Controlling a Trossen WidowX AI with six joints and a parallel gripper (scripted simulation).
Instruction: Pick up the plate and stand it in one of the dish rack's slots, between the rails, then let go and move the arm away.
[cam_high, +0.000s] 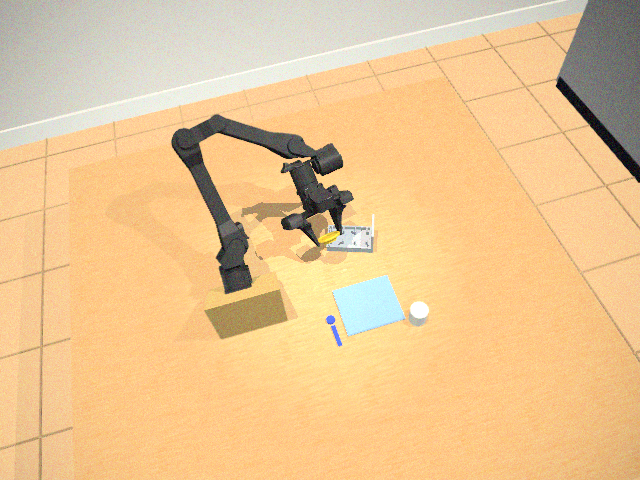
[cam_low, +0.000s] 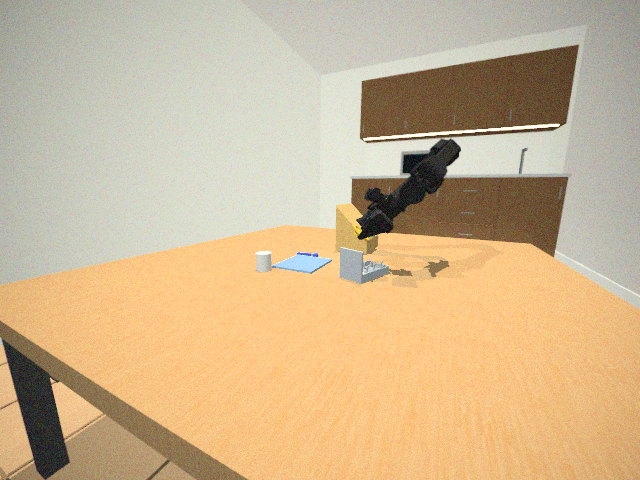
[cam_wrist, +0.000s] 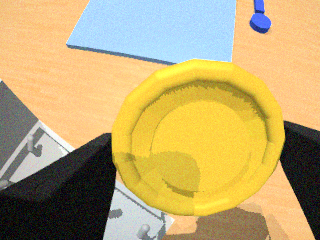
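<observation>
Now: the grey dish rack 70 mm below my gripper tip, 70 mm ahead of it and 40 mm to the left of it. Round my gripper tip: light blue mat: 160 mm to the right, 90 mm below, 50 mm ahead; then yellow plate: 10 mm above; then blue spoon: 190 mm to the right, 90 mm below, 60 mm behind.
</observation>
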